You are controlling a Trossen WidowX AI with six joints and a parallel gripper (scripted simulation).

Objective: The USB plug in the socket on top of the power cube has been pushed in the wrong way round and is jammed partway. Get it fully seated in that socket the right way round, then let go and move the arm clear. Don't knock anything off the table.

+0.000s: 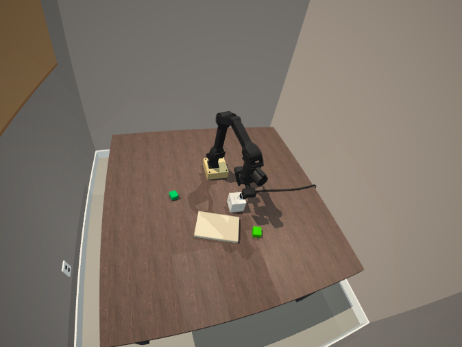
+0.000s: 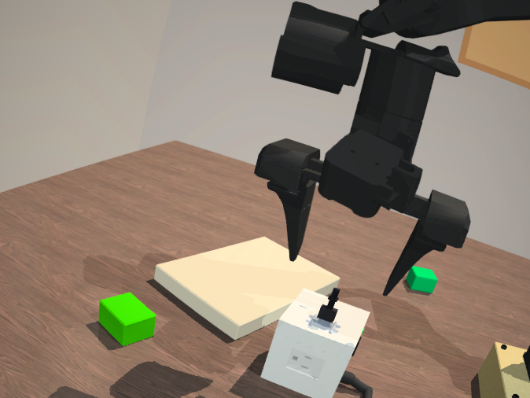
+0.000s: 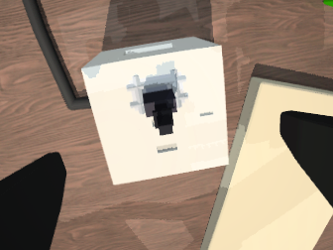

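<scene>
Now: gripper tip 30 mm above the black USB plug. Also, from my gripper tip: USB socket: 60 mm below, 10 mm to the left; cream flat slab: 140 mm to the right, 120 mm ahead, 110 mm below.
</scene>
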